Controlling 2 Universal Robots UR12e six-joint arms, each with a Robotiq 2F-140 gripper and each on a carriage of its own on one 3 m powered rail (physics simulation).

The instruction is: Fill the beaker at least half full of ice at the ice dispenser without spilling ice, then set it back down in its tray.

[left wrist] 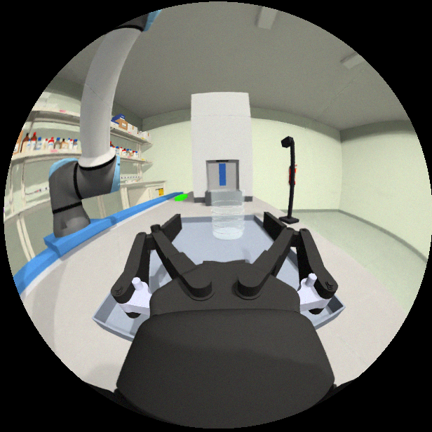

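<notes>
The clear glass beaker (228,220) stands upright in the grey-blue tray (192,234), near the tray's far edge. No ice can be made out in it. My left gripper (222,220) is wide open and level, low over the tray, with its fingertips to either side of the line to the beaker. The beaker is ahead of the palm, and I cannot tell whether it is between the fingertips or a little beyond them. The white ice dispenser (220,135) stands straight behind the beaker, with a recess that has a blue strip. My right gripper does not show in this view.
A blue rail (130,214) runs along the left, with a grey robot arm (97,95) rising from it. A bright green patch (181,197) lies left of the dispenser. A thin black stand (292,180) is at the right. Shelves with bottles line the left wall.
</notes>
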